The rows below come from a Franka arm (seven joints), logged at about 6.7 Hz.
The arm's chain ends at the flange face. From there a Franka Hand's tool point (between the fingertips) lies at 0.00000 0.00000 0.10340 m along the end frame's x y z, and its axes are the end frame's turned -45 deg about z.
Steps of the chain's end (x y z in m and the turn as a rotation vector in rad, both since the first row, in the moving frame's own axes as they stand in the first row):
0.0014 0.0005 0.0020 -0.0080 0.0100 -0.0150
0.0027 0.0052 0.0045 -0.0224 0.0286 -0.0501
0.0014 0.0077 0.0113 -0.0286 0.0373 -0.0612
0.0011 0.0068 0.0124 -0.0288 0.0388 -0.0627
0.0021 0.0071 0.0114 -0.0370 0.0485 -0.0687
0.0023 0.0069 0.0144 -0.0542 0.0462 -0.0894
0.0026 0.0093 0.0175 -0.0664 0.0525 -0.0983
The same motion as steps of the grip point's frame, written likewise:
0.0008 0.0027 0.0020 -0.0127 0.0014 -0.0150
-0.0012 0.0093 0.0044 -0.0361 0.0044 -0.0501
-0.0037 0.0112 0.0112 -0.0466 0.0062 -0.0612
-0.0031 0.0105 0.0123 -0.0478 0.0071 -0.0627
-0.0025 0.0127 0.0112 -0.0605 0.0081 -0.0687
-0.0035 0.0139 0.0141 -0.0710 -0.0057 -0.0894
-0.0053 0.0171 0.0171 -0.0841 -0.0098 -0.0983

